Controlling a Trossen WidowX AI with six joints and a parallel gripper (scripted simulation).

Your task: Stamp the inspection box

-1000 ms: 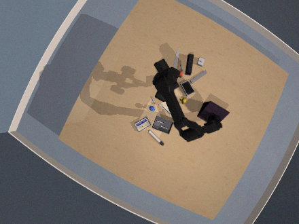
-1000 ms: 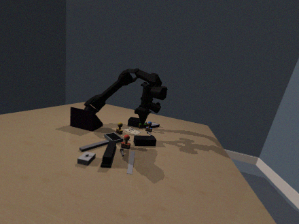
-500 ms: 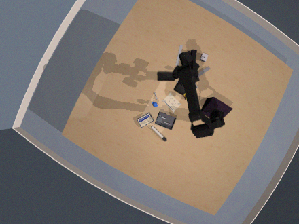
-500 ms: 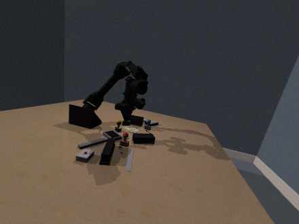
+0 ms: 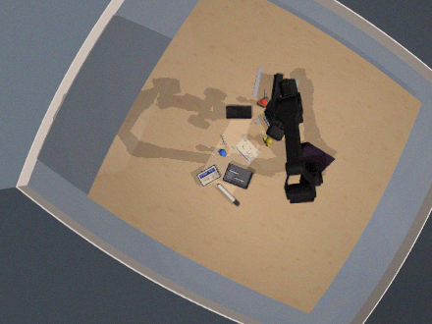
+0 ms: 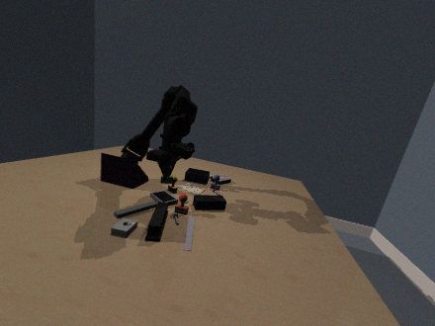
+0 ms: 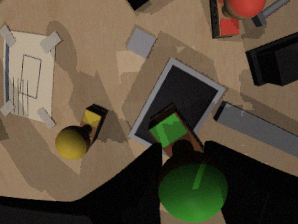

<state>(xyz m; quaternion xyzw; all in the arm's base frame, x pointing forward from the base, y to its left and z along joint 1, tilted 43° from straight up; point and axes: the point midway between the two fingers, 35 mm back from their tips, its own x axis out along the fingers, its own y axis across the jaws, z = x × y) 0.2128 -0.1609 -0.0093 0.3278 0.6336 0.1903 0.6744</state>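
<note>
Now: gripper tip 90 mm above the ink pad. From my gripper tip the other things lie so: yellow-knobbed stamp 90 mm to the left, 70 mm below; then red-knobbed stamp 80 mm ahead, 60 mm to the right, 70 mm below; then green stamp right at my gripper tip.
</note>
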